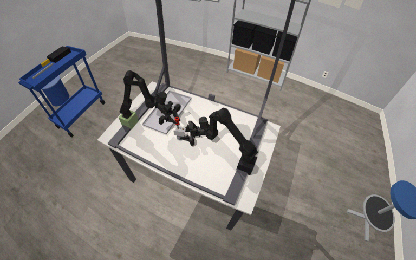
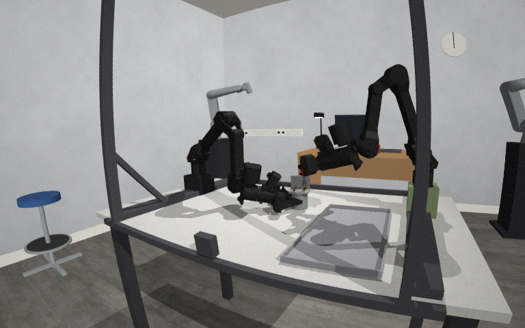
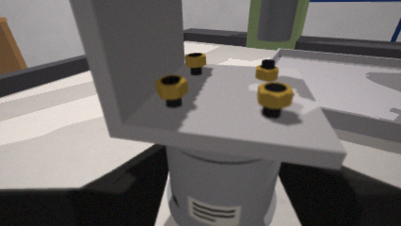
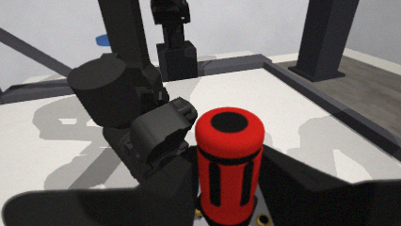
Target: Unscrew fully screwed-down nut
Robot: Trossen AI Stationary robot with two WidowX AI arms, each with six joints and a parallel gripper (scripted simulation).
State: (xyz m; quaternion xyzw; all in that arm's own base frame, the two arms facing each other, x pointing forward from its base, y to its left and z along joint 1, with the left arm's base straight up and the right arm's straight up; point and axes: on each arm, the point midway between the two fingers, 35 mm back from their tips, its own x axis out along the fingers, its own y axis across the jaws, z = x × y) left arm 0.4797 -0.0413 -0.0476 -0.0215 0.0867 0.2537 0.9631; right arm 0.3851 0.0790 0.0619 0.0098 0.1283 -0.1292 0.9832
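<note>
Right now my right hand is 10 mm short of the red-handled nut driver, 20 mm to the right of it and 30 mm above it. The rest, counted from my right hand: l-shaped bracket 20 mm ahead, 40 mm to the left, 90 mm below; grey joint module 20 mm ahead, 40 mm to the left, 130 mm below; shallow grey tray 170 mm behind, 170 mm to the right, 150 mm below.
The grey joint module is 3 cm to the right of my left hand and 1 cm ahead of it. Round my left hand: l-shaped bracket (4 cm above, 3 cm to the right, 1 cm ahead); red-handled nut driver (10 cm above, 5 cm to the right); shallow grey tray (24 cm to the right, 17 cm behind, 3 cm below).
</note>
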